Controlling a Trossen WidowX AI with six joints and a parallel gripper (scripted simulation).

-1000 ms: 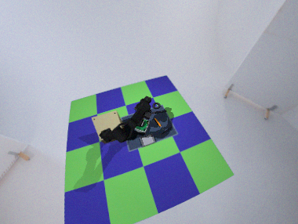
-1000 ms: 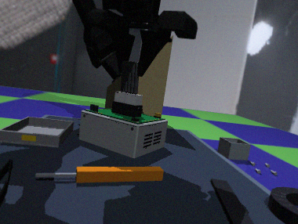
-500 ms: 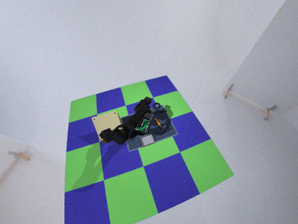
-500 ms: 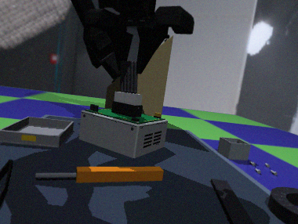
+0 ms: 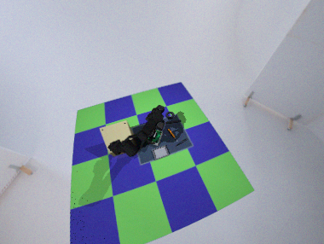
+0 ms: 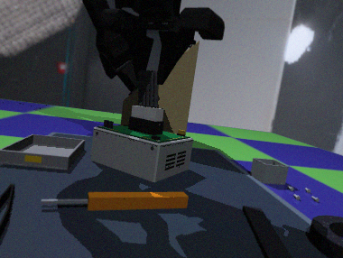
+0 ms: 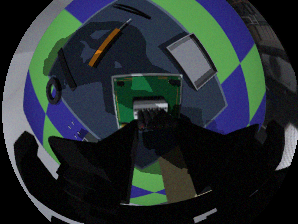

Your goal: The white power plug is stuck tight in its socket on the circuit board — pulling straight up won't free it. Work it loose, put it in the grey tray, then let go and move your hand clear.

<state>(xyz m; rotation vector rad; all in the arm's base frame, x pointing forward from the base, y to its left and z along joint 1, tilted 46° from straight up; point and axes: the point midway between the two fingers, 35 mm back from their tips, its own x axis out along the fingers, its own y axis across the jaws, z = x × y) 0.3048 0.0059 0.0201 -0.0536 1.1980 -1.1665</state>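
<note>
The white power plug lies 40 mm below my gripper tip. The rest, counted from my gripper tip: black bar: 220 mm ahead, 120 mm below, 100 mm to the left; dark mat: 130 mm below, 50 mm ahead.
</note>
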